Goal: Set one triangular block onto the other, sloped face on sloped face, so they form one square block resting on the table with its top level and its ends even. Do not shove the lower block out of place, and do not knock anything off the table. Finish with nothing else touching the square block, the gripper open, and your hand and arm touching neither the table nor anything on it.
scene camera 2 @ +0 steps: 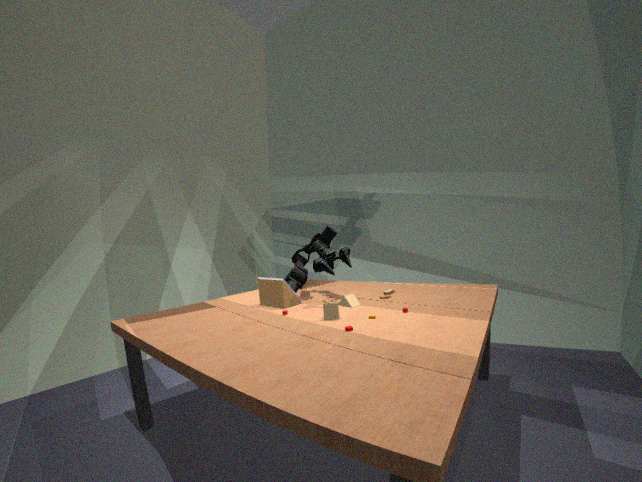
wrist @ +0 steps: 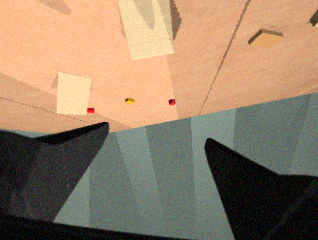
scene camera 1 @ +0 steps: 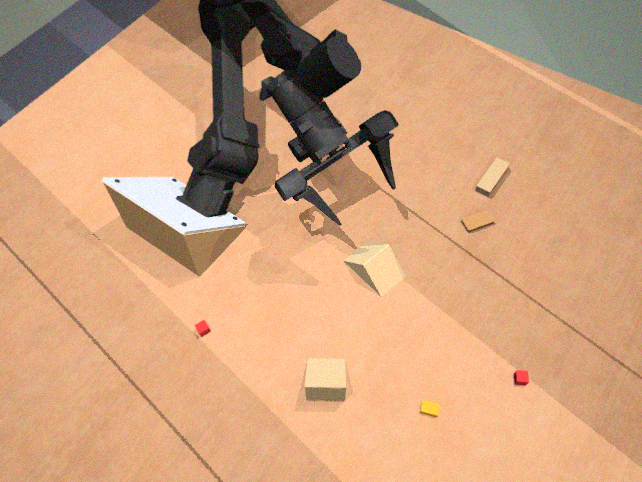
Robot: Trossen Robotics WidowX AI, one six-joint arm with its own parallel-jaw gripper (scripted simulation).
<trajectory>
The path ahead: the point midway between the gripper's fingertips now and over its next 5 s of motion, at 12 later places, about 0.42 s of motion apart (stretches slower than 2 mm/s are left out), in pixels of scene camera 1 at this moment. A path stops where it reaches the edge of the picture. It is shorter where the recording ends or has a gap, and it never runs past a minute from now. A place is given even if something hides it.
The gripper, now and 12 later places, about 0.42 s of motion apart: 367, 207; 347, 219; 366, 245; 378, 263; 377, 264; 376, 265; 377, 258; 379, 239; 379, 233; 377, 234; 375, 236; 374, 237; 374, 237
</trajectory>
